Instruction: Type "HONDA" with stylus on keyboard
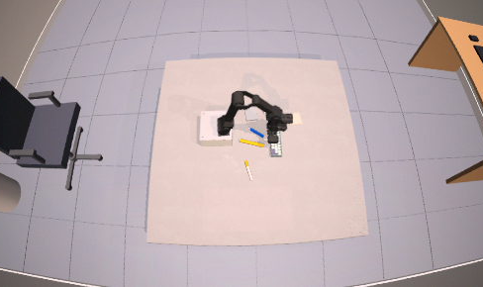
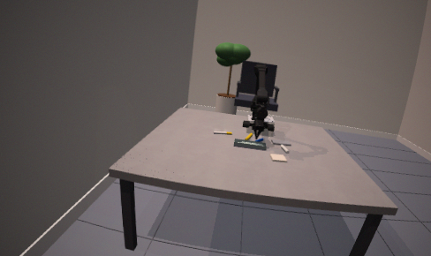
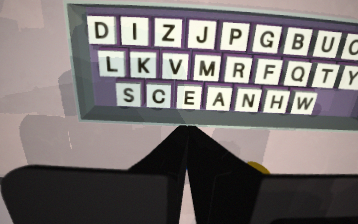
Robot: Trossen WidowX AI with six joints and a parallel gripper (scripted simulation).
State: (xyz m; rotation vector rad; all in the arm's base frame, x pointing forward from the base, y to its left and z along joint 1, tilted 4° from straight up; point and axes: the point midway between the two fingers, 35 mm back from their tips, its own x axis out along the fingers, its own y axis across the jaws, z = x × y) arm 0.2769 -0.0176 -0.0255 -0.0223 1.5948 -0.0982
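The blue stylus lies 100 mm behind my gripper tip, 50 mm to the left of it and 30 mm below it. Round my gripper tip: grey stylus tip (130 mm behind, 70 mm to the left, 30 mm below); tan pad (170 mm ahead, 120 mm to the left, 40 mm below); yellow bar (120 mm behind, 30 mm to the right, 30 mm below).
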